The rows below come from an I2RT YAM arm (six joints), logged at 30 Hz.
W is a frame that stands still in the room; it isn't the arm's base.
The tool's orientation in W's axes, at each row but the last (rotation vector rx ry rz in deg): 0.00, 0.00, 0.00; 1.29, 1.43, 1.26; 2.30, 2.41, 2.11; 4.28, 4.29, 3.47
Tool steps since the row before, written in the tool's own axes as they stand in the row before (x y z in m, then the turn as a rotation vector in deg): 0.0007, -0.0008, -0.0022, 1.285, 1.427, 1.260; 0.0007, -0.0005, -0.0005, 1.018, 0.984, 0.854; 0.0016, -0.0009, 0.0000, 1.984, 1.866, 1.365; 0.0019, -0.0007, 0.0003, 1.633, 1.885, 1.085
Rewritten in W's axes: 0.0007, -0.0008, -0.0022, 1.285, 1.427, 1.260; 0.0007, -0.0005, -0.0005, 1.018, 0.987, 0.851; 0.0016, -0.0008, -0.0001, 1.972, 1.884, 1.357; 0.0020, -0.0006, 0.0001, 1.600, 1.901, 1.105
